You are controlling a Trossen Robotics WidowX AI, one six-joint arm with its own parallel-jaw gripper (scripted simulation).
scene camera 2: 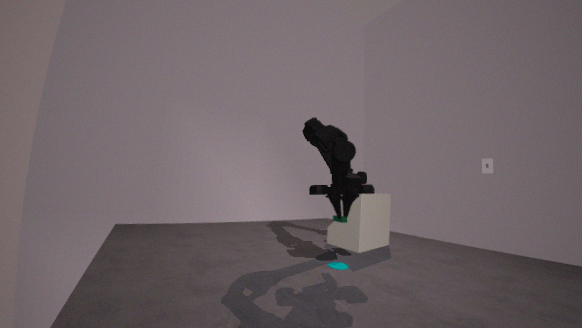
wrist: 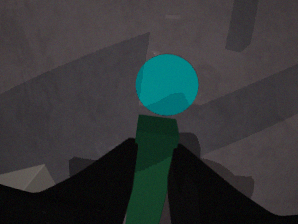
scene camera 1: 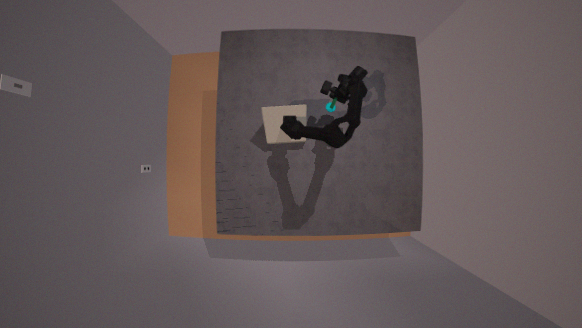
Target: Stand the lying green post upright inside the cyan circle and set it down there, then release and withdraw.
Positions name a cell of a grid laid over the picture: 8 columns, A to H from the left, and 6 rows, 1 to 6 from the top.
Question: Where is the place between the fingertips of my gripper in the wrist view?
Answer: At E5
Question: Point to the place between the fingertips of my gripper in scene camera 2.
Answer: E5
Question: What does my gripper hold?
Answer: A green post.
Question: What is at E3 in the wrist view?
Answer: A cyan circle.
